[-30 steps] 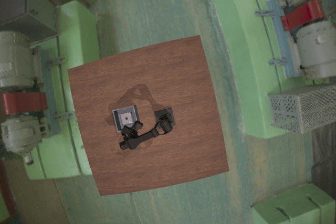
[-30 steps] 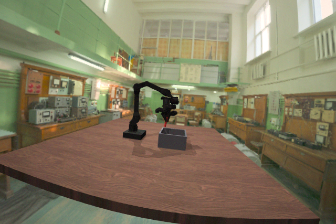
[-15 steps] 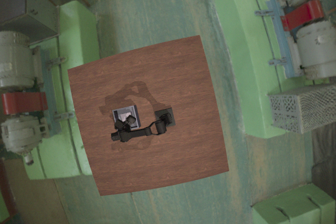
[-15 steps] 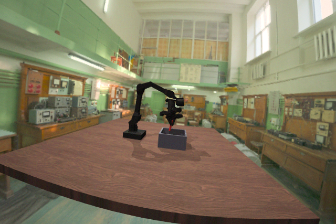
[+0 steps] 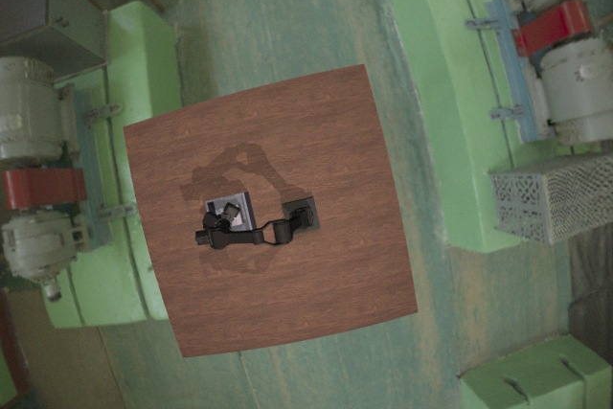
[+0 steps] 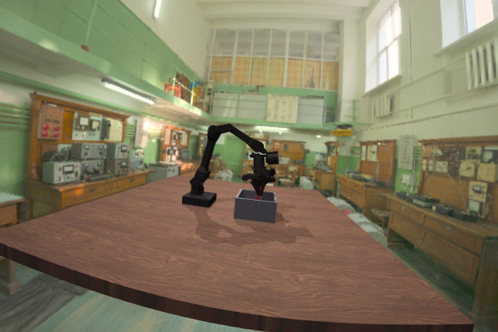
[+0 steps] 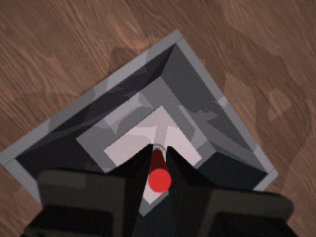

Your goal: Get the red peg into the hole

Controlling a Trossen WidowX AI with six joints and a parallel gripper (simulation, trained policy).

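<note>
My gripper tip is 1 cm to the right of the red peg and 1 cm past it. From my gripper tip the other things lie so: dark grey box 7 cm below, 1 cm to the left, 1 cm behind.
</note>
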